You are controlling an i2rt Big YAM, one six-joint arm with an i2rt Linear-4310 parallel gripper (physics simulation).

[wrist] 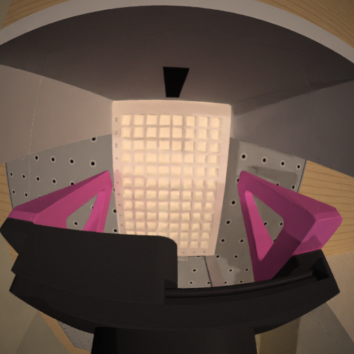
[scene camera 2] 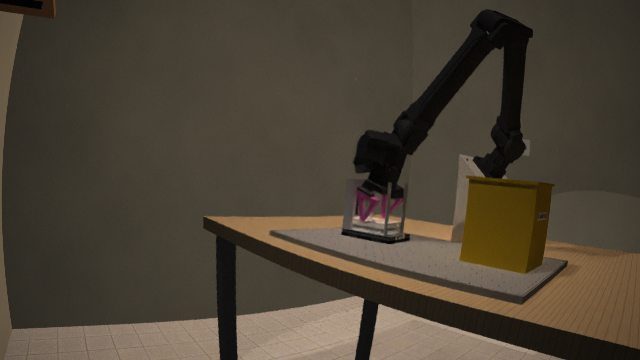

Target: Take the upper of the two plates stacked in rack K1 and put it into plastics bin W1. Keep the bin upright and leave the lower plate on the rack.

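Frame: origin at the arm's base, x left, y back, z up, level; millimetres.
Seen in the pictures: gripper, between the fingertips: point(scene camera 2: 372, 218); arm's base, origin of its link: point(scene camera 2: 488, 173).
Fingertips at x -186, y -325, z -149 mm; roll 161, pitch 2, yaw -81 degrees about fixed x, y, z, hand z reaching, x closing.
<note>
Offsets run from my fingertips to a thing's top centre. "*": to the spot under its first point. Level surfaces: height alone.
The upper plate point(wrist: 170, 145), white with a grid of square wells, lies flat in rack K1 @(dx +19, dy -1, dz +101 mm) point(scene camera 2: 361, 235) point(wrist: 120, 55), which has a black base, clear walls and upright posts. In scene camera 2 the stacked plates @(* dx +83, dy -29, dz -10 mm) point(scene camera 2: 387, 227) show as pale layers low in the rack; the boundary between them is hard to make out. The lower plate is hidden under the upper one in the wrist view. My gripper point(scene camera 2: 375, 218) point(wrist: 174, 177) is open, pointing down inside the rack, with one magenta finger beside each long side of the upper plate, apart from it. Plastics bin W1 @(dx +411, dy +12, dz +132 mm) point(scene camera 2: 500, 225), yellow, stands upright at the right.
The rack and bin stand on a grey perforated board @(dz -48 mm) point(scene camera 2: 420, 260) on a wooden table @(dz -61 mm) point(scene camera 2: 590, 295). The rack's walls and posts surround the fingers closely. A pale upright panel point(scene camera 2: 459, 200) stands behind the bin, near the arm's base.
</note>
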